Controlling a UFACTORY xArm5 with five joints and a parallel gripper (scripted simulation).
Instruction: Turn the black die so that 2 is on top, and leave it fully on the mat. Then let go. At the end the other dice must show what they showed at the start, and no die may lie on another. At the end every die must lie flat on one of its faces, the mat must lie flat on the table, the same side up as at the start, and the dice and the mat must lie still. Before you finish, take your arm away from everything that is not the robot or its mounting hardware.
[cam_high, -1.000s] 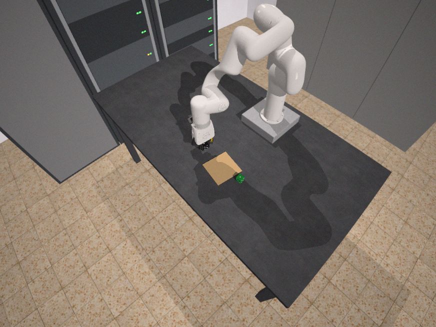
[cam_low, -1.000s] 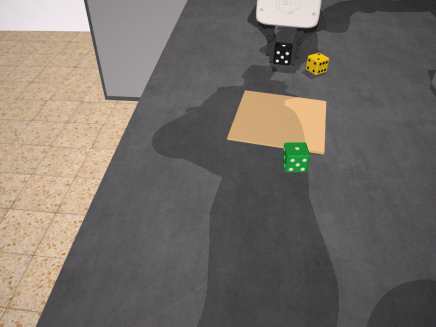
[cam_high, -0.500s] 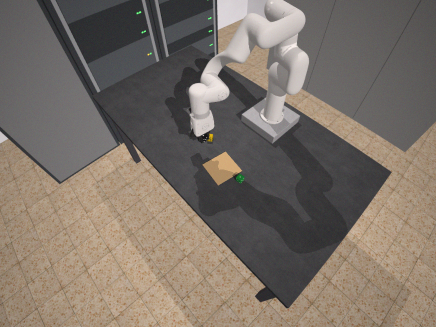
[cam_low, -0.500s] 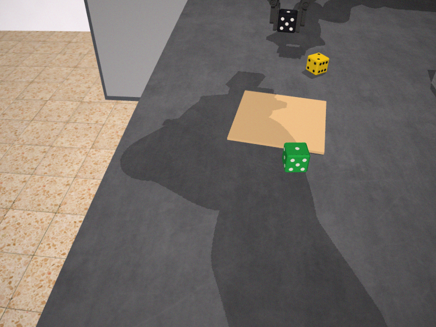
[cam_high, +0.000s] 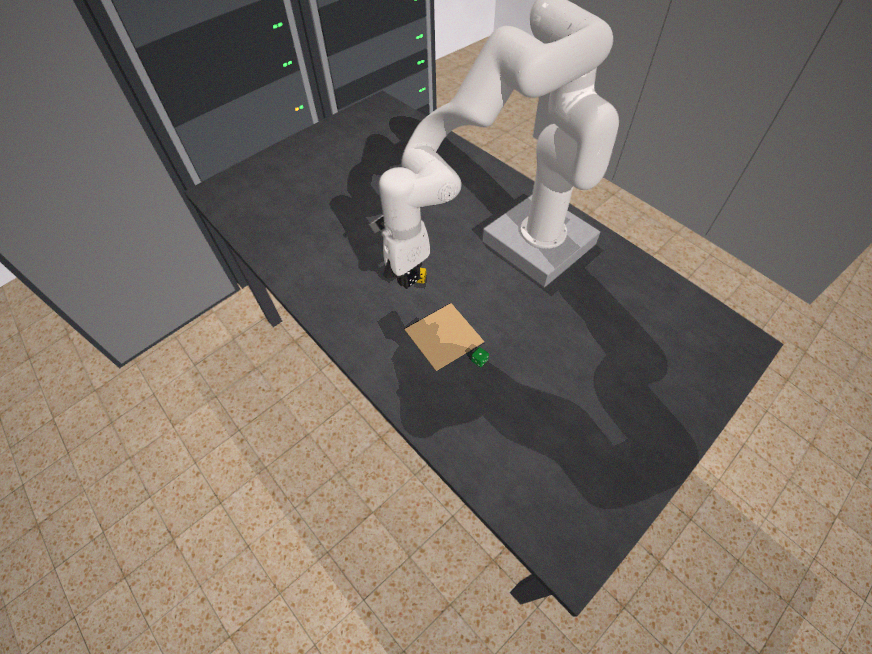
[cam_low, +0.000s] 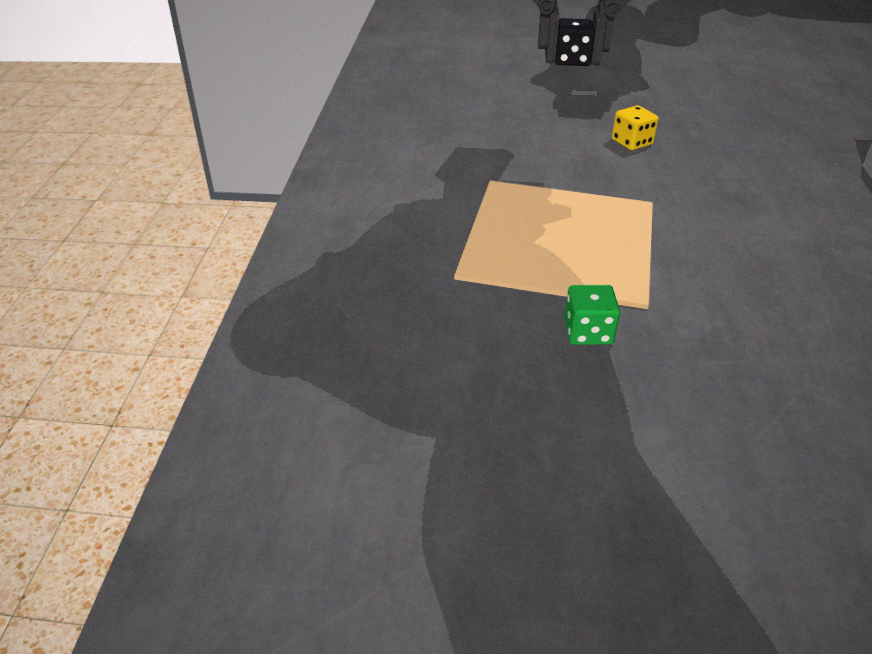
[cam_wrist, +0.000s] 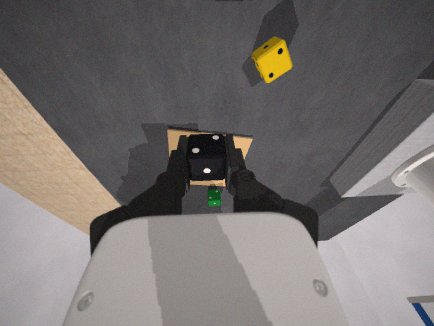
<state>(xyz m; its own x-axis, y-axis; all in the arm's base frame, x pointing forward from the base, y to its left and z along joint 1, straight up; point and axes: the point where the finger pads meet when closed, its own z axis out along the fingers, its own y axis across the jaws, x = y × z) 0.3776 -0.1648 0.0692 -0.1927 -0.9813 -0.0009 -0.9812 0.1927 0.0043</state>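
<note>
Right now the tan mat is 30 mm ahead of my hand, 120 mm to the left of it and 120 mm below it. From my hand the other things lie so: yellow die: 80 mm behind, 40 mm to the right, 100 mm below; black die: 10 mm below; green die: 30 mm ahead, 230 mm to the left, 100 mm below.
</note>
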